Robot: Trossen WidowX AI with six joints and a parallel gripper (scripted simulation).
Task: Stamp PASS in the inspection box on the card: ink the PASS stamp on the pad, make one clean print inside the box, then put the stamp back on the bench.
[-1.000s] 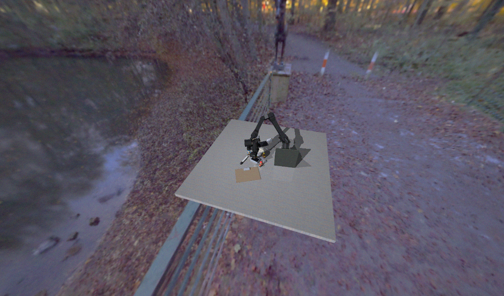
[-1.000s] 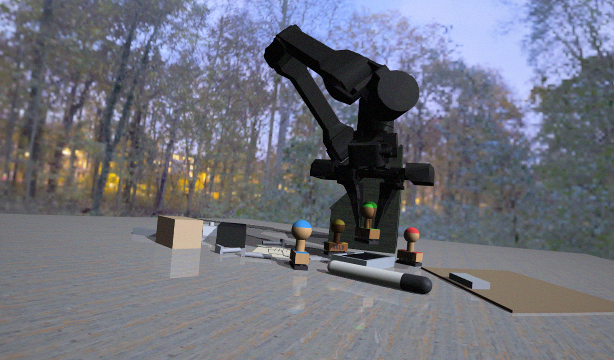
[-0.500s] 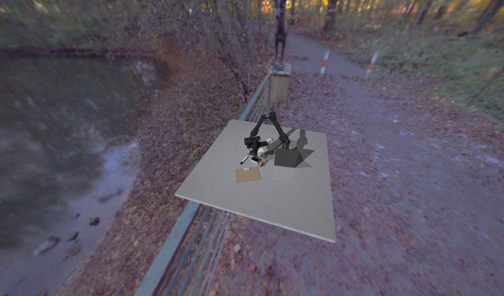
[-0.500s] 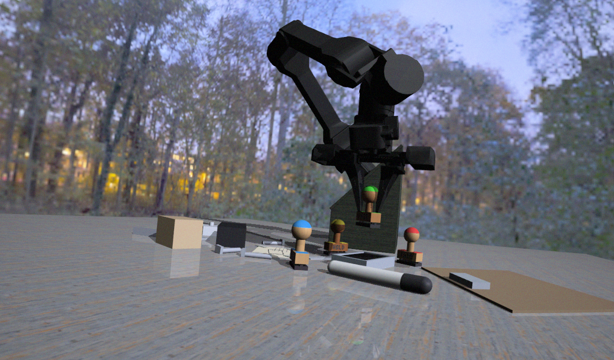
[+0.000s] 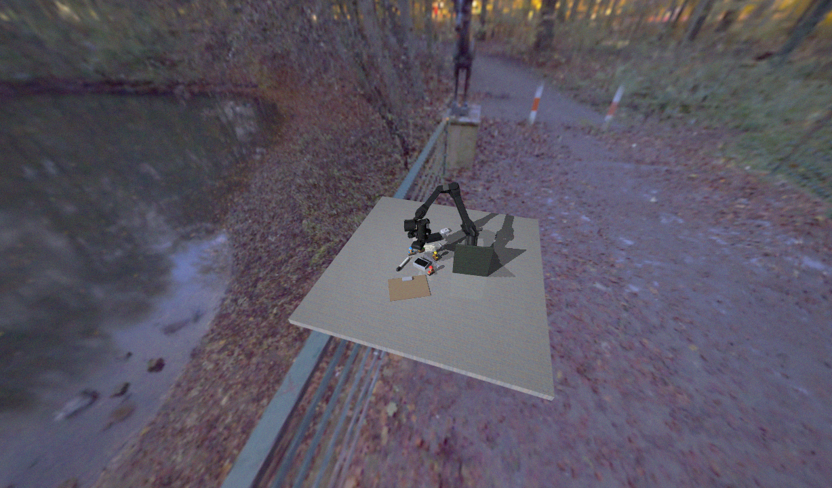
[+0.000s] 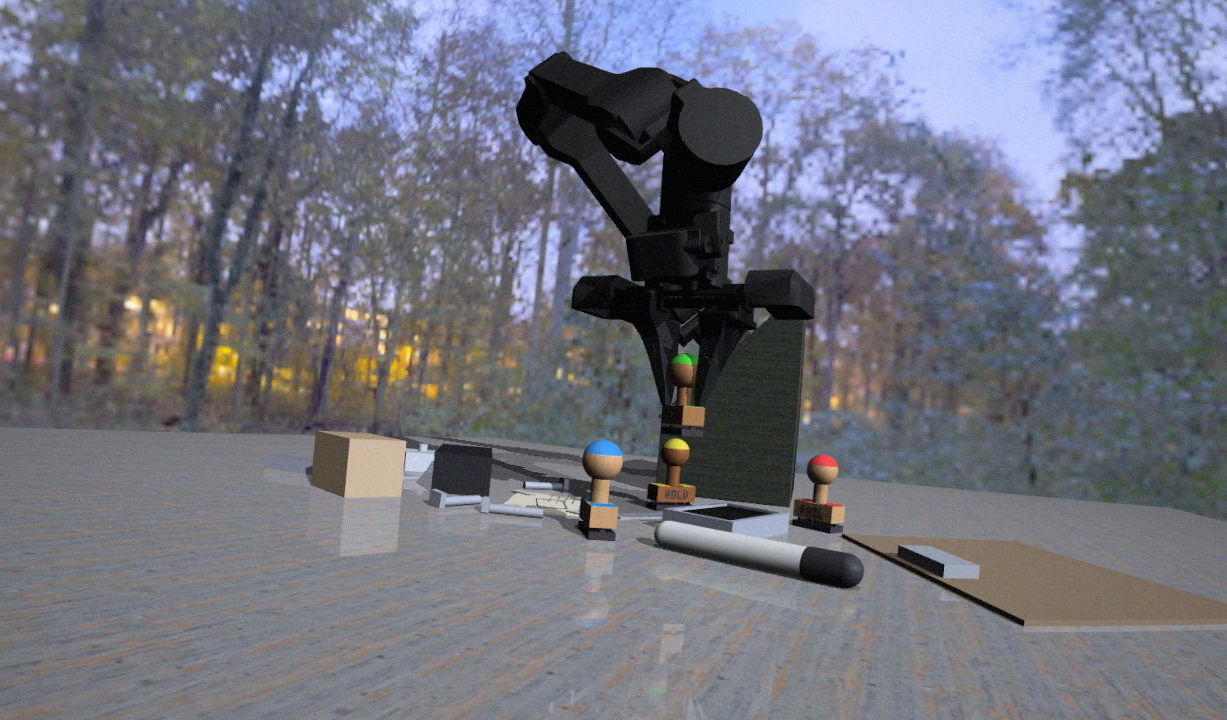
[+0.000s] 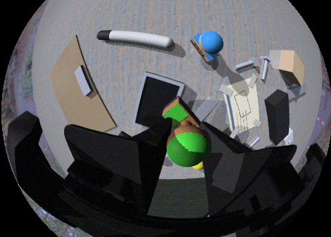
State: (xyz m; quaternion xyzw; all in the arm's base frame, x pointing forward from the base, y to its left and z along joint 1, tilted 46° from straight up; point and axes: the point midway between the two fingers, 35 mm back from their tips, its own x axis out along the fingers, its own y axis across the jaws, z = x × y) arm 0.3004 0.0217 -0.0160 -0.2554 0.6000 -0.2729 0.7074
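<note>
The white card lies 11 cm to the right of my gripper tip, 10 cm below it and 1 cm behind it. The rest, counted from my gripper tip: ink pad 9 cm below, 4 cm to the left, 1 cm behind; then blue-topped stamp 8 cm ahead, 7 cm below, 3 cm to the right; then green-topped stamp right at my gripper tip.
</note>
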